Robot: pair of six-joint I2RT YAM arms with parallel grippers.
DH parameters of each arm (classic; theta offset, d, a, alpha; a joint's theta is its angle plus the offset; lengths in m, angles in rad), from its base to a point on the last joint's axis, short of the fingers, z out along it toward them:
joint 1: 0 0.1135 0.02 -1.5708
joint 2: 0 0 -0.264 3.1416
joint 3: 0.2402 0 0.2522 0
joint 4: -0.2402 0 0.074 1.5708
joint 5: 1.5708 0 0 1.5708
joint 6: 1.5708 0.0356 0 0
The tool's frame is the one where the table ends.
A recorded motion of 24 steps. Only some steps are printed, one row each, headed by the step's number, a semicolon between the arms.
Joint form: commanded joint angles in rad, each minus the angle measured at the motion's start. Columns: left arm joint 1, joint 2, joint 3, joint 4, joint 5, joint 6; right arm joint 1, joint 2, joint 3, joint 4, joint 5, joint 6.
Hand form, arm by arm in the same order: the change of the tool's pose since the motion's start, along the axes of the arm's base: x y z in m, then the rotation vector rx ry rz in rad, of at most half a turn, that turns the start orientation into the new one. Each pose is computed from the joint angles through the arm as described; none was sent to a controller.
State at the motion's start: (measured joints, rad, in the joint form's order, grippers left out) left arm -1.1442 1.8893 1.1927 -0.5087 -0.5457 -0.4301; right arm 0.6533 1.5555 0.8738 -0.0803 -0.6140 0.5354
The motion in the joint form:
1: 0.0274 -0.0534 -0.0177 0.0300 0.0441 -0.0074; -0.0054 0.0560 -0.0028 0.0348 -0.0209 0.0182
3: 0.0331 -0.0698 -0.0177 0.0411 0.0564 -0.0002; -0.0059 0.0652 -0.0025 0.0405 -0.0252 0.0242
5: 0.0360 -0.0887 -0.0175 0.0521 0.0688 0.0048; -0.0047 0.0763 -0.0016 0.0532 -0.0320 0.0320
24: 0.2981 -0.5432 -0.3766 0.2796 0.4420 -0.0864; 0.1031 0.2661 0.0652 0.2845 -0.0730 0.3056
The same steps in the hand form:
1: 0.0063 0.0069 0.0142 -0.0812 0.0095 0.0162; 0.0056 0.0028 -0.0149 -0.0010 0.0428 -0.0008
3: 0.0079 0.0075 0.0201 -0.1065 0.0068 0.0106; 0.0064 0.0034 -0.0171 0.0001 0.0521 -0.0016
5: 0.0084 0.0079 0.0270 -0.1353 0.0030 0.0036; 0.0074 0.0049 -0.0192 0.0061 0.0594 0.0001
24: 0.0214 0.1170 0.0680 -0.6177 0.0959 0.1101; 0.0106 0.0580 -0.0441 0.1094 0.2268 -0.0033

